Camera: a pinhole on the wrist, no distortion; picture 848 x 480 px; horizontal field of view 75.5 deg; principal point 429.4 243.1 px. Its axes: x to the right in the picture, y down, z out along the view. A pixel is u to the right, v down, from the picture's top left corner.
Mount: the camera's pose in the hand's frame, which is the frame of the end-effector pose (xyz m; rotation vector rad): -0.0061 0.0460 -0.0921 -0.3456 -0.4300 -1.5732
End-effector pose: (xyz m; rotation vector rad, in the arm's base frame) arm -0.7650 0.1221 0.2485 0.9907 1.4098 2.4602
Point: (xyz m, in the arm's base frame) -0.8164 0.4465 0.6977
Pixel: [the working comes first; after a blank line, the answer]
In the camera's frame: 0.0788 0.4183 0.4400

outside the picture
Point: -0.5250 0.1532 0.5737
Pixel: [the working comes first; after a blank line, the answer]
In the camera's frame: -0.0423 0.0040 0.4442

377.2 248.1
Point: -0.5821 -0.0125 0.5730
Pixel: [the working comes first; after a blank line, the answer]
In the camera's frame: -0.1838 -0.0329 0.3476

139.9 191.2
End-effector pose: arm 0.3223 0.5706 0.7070 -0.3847 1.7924 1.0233
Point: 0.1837 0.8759 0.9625
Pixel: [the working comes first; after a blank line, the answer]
In the camera's frame: -0.2001 -0.0921 0.3526

118.6 100.0
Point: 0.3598 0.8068 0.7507
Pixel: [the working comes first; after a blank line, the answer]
In the camera's frame: 0.0596 0.0105 0.3009

537.8 262.2
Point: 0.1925 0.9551 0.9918
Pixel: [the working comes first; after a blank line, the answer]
In the camera's frame: -0.2180 -0.1044 0.4347

154.8 111.6
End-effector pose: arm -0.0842 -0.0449 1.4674 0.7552 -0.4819 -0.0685
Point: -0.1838 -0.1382 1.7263
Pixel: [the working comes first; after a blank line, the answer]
In the camera's frame: 0.1041 0.0613 0.3469

593.8 339.8
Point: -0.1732 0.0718 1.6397
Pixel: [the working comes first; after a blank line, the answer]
In the camera's frame: -0.0664 -0.0256 0.2241

267.0 180.7
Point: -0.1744 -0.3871 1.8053
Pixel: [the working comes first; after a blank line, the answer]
In the camera's frame: 0.3104 0.1732 0.4618

797.5 448.5
